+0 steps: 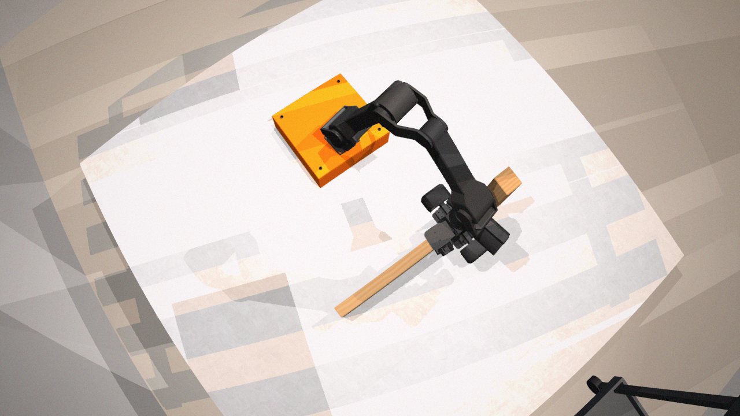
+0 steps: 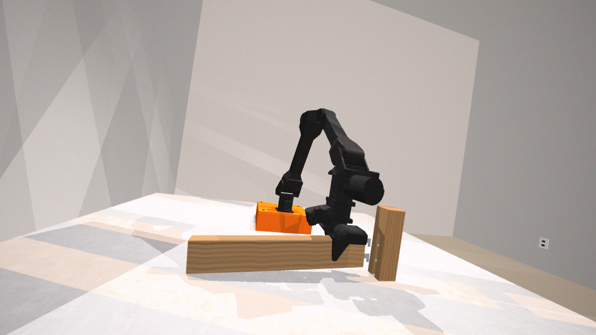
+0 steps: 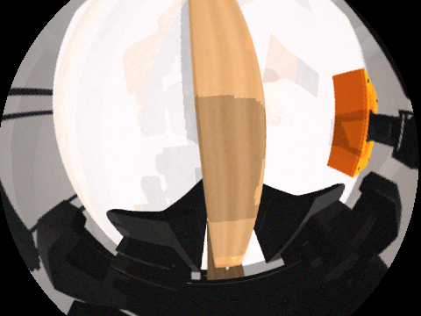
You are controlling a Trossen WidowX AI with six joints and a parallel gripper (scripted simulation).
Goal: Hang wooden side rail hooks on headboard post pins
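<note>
The headboard post lies 14 cm to the left of my gripper tip, 5 cm above it and 1 cm ahead of it.
</note>
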